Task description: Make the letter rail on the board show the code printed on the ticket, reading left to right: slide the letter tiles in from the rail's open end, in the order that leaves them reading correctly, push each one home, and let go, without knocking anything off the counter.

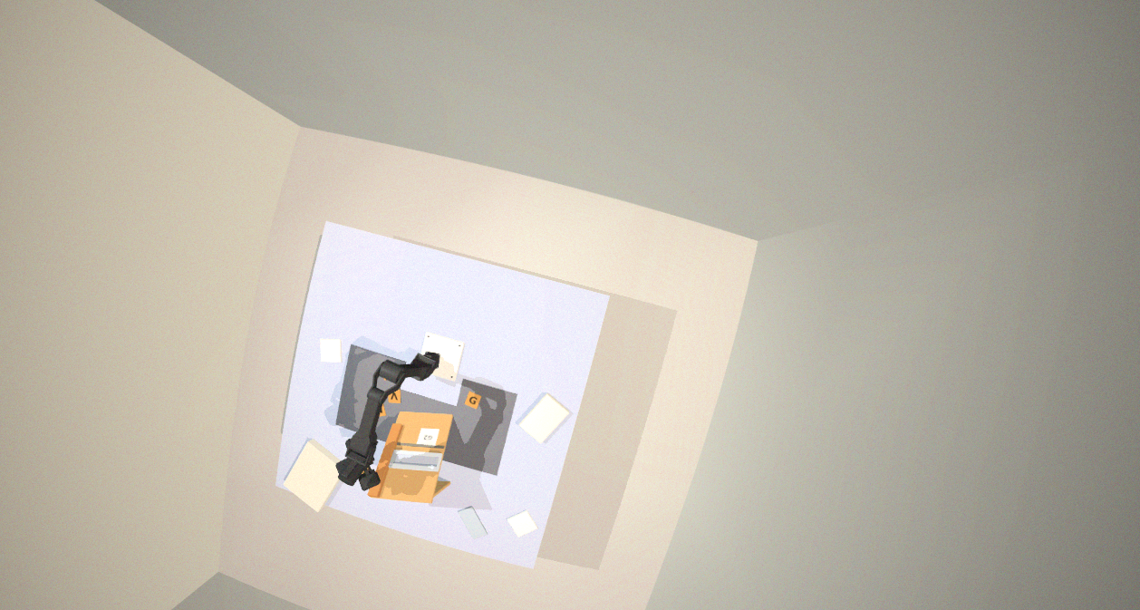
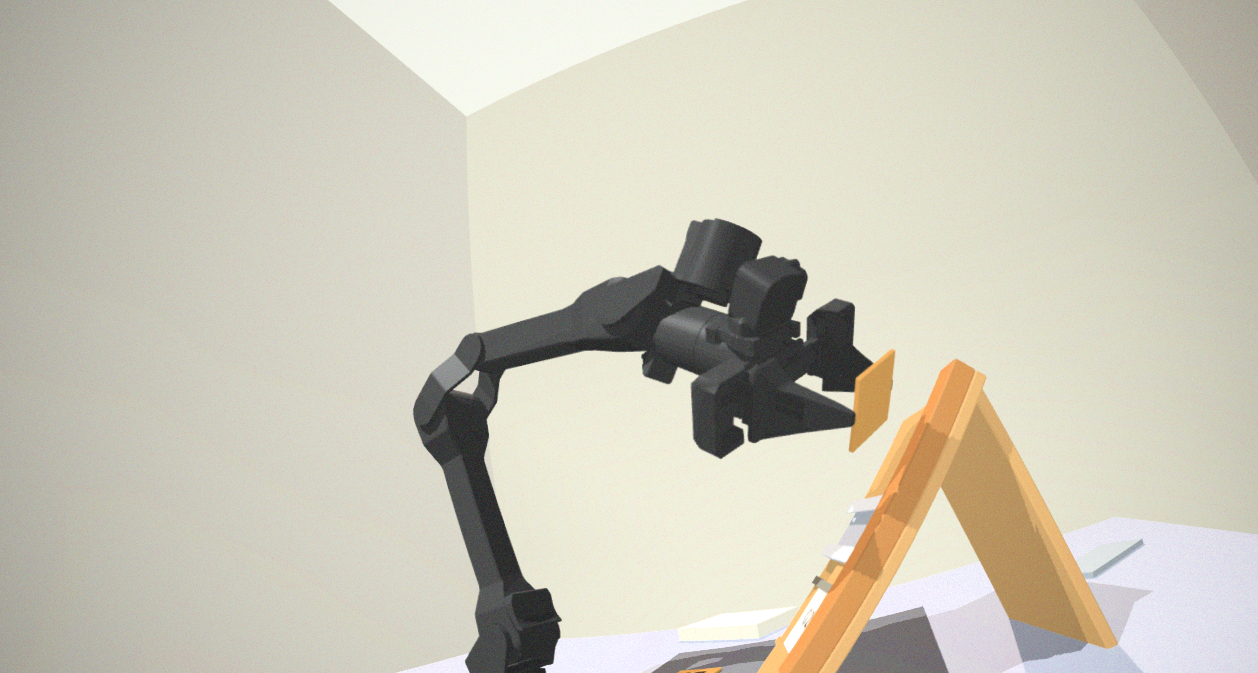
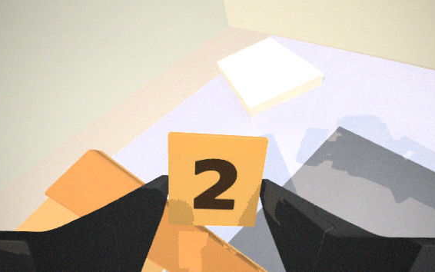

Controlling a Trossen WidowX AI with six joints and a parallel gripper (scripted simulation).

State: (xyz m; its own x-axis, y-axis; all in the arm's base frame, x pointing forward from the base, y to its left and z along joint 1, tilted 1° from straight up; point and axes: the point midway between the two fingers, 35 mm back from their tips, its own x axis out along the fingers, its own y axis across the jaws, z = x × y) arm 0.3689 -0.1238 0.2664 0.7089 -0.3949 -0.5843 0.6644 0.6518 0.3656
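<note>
Right now my gripper tip is 8 cm past the white ticket, 18 cm to the right of it and 18 cm above it. Also, from my gripper tip: grey slab 33 cm ahead, 40 cm to the left, 26 cm below; then grey mat 19 cm behind, 12 cm to the left, 26 cm below.
</note>
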